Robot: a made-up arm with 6 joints.
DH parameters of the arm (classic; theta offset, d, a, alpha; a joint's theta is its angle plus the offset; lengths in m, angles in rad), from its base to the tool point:
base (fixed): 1.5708 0.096 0 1.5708
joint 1: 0 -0.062 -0.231 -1.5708
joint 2: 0 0.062 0.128 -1.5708
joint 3: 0 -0.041 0.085 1.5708
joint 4: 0 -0.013 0.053 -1.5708
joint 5: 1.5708 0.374 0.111 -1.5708
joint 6: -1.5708 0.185 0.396 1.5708
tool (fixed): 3.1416 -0.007 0 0
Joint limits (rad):
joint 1: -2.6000..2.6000
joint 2: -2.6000..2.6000
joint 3: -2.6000..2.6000
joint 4: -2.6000..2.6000
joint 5: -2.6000..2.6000
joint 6: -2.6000..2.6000
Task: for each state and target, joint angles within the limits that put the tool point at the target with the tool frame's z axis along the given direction. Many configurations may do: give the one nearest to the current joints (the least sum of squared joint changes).
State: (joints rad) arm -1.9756 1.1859 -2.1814 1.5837 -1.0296 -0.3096
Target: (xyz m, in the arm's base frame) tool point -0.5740 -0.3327 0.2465 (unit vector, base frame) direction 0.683 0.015 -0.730
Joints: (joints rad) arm -2.2172 1.3325 -2.1343 1.5754 -1.2936 -0.7220
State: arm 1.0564 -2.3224 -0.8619 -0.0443 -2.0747 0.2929
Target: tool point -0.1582 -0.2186 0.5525 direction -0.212 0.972 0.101
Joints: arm 1.9341 -1.5032 -0.2985 0.6933 -2.5742 0.1359
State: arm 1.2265 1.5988 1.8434 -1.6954 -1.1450 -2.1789
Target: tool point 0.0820 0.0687 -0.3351 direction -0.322 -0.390 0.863
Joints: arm 1.4188 2.0762 1.3635 -1.0098 -1.5838 -2.0266
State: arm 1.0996 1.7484 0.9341 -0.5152 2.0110 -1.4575
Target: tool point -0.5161 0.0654 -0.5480 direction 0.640 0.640 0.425
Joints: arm 0.8618 1.0309 1.3379 -0.2154 2.0964 -1.1332
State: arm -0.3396 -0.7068 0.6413 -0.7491 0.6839 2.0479
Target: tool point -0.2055 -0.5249 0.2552 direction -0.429 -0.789 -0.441
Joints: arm -0.6725 0.0567 1.3016 -1.0234 0.0125 2.1275
